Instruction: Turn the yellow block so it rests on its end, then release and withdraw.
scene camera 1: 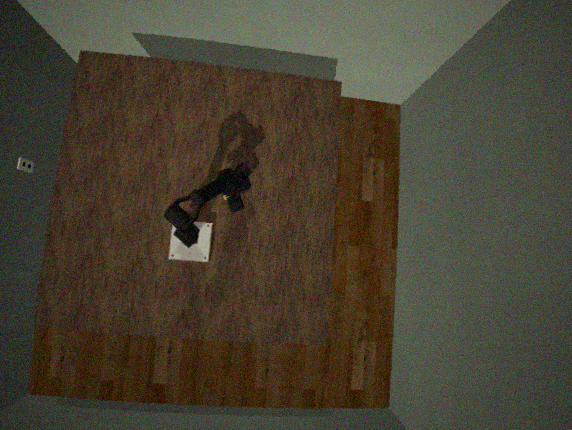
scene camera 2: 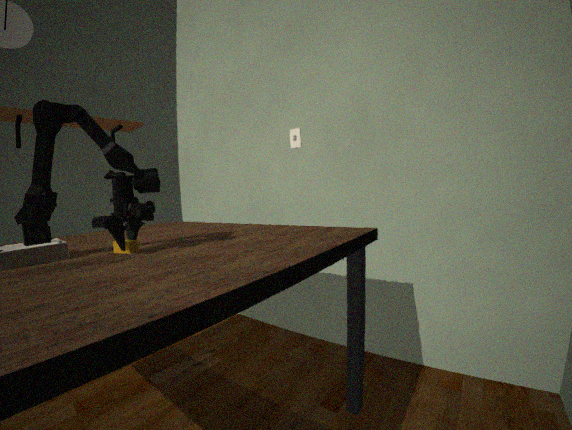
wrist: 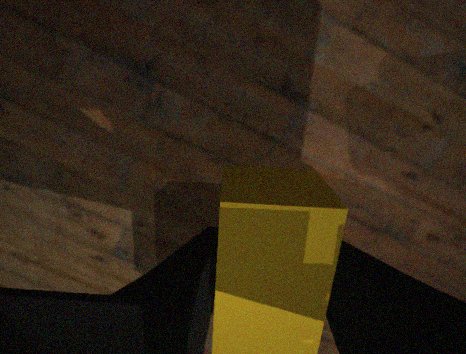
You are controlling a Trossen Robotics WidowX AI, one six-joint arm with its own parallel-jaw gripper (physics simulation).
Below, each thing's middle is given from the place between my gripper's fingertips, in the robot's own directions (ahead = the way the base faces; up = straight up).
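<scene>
Yellow block (wrist: 280, 230): my hand is 1 cm below it and 1 cm to the right of it.
</scene>
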